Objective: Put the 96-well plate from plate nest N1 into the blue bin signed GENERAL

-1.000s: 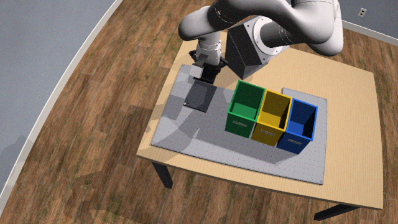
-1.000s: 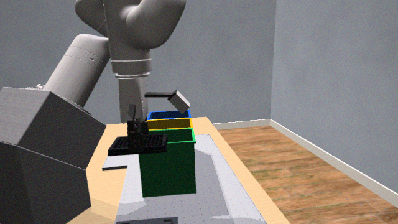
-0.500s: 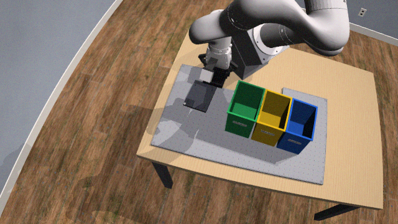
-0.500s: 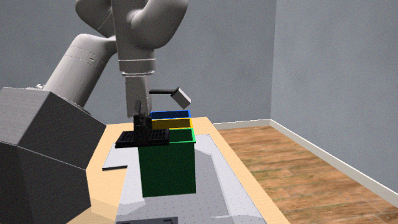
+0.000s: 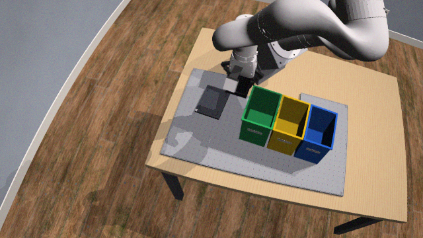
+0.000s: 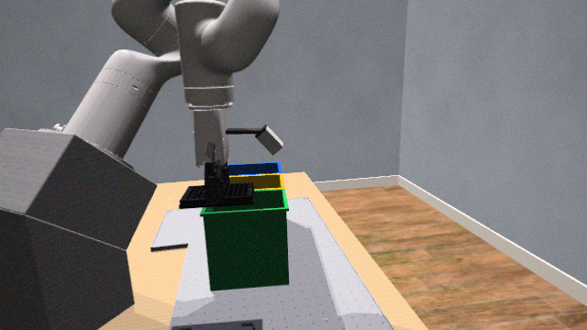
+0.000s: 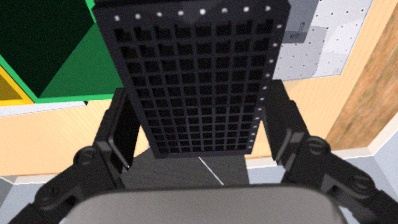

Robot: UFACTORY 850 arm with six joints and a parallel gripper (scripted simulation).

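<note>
Now: the blue bin 70 mm ahead of my hand, 370 mm to the left of it and 160 mm below it. The rest, counted from my hand: black 96-well plate (10 mm below); dark plate nest (20 mm behind, 120 mm to the right, 240 mm below); green bin (50 mm ahead, 110 mm to the left, 160 mm below).
</note>
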